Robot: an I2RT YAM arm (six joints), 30 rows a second.
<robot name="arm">
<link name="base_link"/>
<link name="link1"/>
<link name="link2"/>
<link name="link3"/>
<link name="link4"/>
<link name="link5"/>
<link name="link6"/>
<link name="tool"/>
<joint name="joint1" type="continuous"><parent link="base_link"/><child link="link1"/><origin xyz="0 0 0.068" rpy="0 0 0"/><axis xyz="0 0 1"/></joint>
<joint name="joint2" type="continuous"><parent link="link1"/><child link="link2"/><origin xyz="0.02 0.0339 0.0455" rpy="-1.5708 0 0"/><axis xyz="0 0 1"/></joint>
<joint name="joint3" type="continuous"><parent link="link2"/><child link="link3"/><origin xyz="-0.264 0 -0.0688" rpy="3.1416 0 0"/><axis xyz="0 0 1"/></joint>
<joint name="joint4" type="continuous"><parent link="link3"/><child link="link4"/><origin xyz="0.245 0.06 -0.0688" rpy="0 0 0"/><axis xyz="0 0 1"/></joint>
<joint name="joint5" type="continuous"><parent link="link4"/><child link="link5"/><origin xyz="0.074 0.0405 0.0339" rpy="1.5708 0 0"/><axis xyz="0 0 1"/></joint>
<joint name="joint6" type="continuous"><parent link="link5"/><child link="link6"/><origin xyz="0.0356 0 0.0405" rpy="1.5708 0 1.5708"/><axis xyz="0 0 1"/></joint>
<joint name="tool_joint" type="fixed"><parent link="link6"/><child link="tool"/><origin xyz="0 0 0" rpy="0 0 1.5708"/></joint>
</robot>
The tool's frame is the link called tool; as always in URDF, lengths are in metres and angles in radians. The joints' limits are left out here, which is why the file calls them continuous.
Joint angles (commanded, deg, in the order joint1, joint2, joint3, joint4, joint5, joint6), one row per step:
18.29 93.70 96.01 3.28 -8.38 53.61
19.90 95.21 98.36 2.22 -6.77 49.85
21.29 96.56 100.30 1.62 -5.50 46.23
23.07 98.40 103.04 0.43 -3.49 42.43
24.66 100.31 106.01 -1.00 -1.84 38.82
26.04 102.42 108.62 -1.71 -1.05 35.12
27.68 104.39 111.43 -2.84 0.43 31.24
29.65 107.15 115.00 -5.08 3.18 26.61
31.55 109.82 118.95 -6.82 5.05 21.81
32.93 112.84 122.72 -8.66 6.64 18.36
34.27 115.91 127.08 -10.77 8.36 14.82
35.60 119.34 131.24 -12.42 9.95 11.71
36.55 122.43 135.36 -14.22 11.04 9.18
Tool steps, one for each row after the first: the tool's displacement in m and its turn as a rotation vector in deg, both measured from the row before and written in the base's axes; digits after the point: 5 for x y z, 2 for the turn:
0.00233 0.01139 0.00260 -3.27 -1.42 -0.35
0.00196 0.01018 0.00183 -3.11 -1.57 -0.21
0.00245 0.01319 0.00212 -3.32 -1.36 -0.57
0.00242 0.01241 0.00228 -3.24 -1.21 -0.36
0.00385 0.01244 -0.00024 -3.32 -1.45 0.30
0.00166 0.01351 0.00081 -3.47 -1.46 -0.13
0.00336 0.01699 -0.00286 -4.66 -0.75 -1.06
0.00129 0.01662 0.00043 -4.45 -1.70 -0.18
0.00455 0.01473 -0.00411 -3.63 -0.59 -0.32
0.00331 0.01407 -0.00223 -3.61 -0.86 -0.43
0.00451 0.01554 -0.00617 -3.33 -0.60 -0.26
0.00383 0.01203 -0.00470 -2.75 -0.48 -0.10

